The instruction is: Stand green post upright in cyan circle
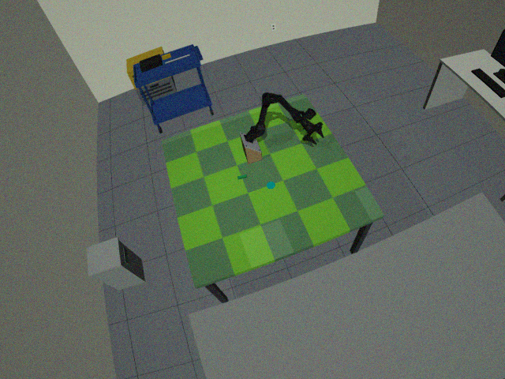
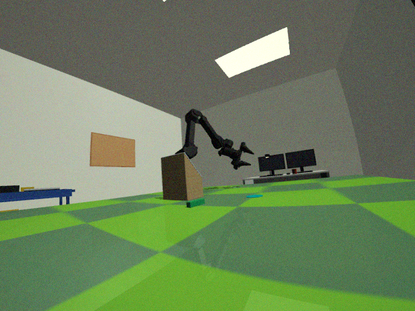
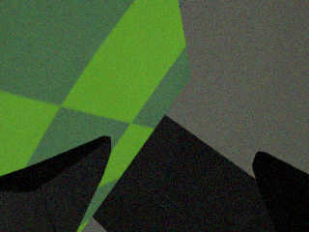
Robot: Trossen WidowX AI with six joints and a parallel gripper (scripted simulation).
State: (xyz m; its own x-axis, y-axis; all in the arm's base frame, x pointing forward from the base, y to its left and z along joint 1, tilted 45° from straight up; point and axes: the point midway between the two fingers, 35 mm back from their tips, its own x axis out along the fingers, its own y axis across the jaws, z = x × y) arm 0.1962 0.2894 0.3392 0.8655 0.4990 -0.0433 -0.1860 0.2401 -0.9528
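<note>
The green post is 58 cm to the right of my gripper tip, 16 cm below it and 3 cm behind it. Also, from my gripper tip: cyan circle (41 cm to the right, 17 cm below, 11 cm ahead).
</note>
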